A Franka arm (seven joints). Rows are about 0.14 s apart.
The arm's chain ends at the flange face. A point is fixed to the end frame.
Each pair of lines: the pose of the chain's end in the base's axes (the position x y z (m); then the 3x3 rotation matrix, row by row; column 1 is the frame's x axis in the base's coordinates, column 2 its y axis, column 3 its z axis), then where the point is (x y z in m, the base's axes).
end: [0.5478 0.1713 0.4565], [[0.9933 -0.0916 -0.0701], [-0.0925 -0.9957 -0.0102], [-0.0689 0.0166 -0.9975]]
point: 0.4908 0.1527 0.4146
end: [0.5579 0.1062 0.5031], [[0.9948 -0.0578 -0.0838], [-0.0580 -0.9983 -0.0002], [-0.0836 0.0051 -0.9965]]
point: 0.5010 0.0862 0.4617
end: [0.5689 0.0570 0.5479], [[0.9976 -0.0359 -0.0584], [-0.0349 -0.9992 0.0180], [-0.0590 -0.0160 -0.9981]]
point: 0.5135 0.0367 0.5047
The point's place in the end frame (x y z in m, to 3 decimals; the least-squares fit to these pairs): -0.052 0.023 0.046
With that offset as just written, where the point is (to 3 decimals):
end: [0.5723 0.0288 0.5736], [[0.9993 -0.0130 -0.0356], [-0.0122 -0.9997 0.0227], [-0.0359 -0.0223 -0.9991]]
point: 0.518 0.007 0.529
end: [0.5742 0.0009 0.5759], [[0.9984 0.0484 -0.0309], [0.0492 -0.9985 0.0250], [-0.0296 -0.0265 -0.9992]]
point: 0.522 -0.023 0.531
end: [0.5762 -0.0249 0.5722], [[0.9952 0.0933 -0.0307], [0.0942 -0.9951 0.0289], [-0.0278 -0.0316 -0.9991]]
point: 0.525 -0.051 0.527
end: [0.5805 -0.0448 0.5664], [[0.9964 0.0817 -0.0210], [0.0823 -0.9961 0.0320], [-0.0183 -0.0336 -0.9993]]
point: 0.530 -0.071 0.521
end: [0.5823 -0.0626 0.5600], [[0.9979 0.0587 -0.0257], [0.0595 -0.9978 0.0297], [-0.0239 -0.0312 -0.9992]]
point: 0.531 -0.087 0.515
